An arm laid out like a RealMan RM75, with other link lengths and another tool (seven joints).
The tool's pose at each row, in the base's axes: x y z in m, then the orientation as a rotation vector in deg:
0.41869 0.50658 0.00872 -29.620 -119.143 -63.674
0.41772 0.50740 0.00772 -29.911 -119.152 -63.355
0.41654 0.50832 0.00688 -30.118 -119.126 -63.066
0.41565 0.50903 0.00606 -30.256 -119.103 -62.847
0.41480 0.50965 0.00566 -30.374 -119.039 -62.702
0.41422 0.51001 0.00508 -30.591 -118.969 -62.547
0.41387 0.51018 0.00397 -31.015 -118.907 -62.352
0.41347 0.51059 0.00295 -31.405 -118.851 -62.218
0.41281 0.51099 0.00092 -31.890 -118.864 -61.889
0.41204 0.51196 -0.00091 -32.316 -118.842 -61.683
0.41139 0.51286 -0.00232 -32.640 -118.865 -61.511
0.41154 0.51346 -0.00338 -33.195 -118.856 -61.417
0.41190 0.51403 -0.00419 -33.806 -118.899 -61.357
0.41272 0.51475 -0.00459 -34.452 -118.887 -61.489
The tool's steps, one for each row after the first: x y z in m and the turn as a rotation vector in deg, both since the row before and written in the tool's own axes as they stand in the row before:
-0.00009 -0.00071 0.00145 0.134 -0.101 0.293
0.00017 -0.00070 0.00156 0.132 -0.038 0.249
-0.00001 -0.00061 0.00126 0.105 -0.018 0.180
0.00028 -0.00041 0.00101 0.052 0.015 0.155
-0.00005 -0.00048 0.00076 0.027 -0.025 0.217
-0.00060 -0.00072 0.00071 -0.009 -0.124 0.345
-0.00050 -0.00057 0.00089 -0.040 -0.121 0.297
-0.00110 -0.00127 0.00138 0.078 -0.201 0.401
-0.00085 -0.00091 0.00182 0.004 -0.159 0.331
-0.00061 -0.00065 0.00156 0.021 -0.153 0.240
-0.00087 -0.00011 0.00086 -0.113 -0.244 0.348
-0.00081 0.00014 0.00065 -0.147 -0.318 0.339
-0.00078 0.00074 0.00044 -0.302 -0.310 0.301

